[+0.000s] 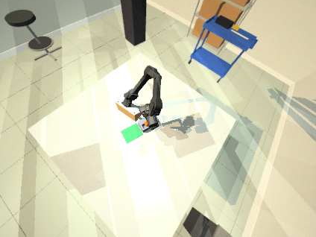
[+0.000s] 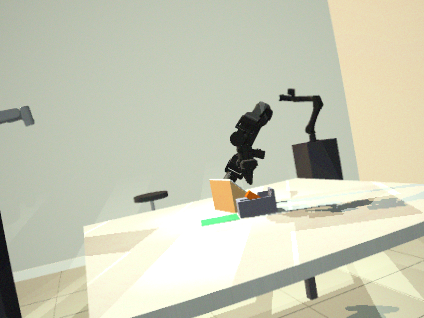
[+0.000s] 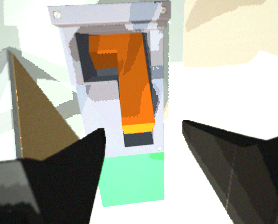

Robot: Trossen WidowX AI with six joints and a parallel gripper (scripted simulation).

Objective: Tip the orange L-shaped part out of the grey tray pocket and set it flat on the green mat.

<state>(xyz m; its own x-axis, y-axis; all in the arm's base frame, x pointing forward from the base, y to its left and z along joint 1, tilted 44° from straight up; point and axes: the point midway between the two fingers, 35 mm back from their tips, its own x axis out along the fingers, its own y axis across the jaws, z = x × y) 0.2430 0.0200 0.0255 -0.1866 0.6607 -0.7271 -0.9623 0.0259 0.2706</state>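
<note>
My gripper tip is now 1 cm past the orange L-shaped part, 4 cm to the right of it and 8 cm above it. Also, from my gripper tip: green mat 5 cm behind, 14 cm to the right, 14 cm below.
</note>
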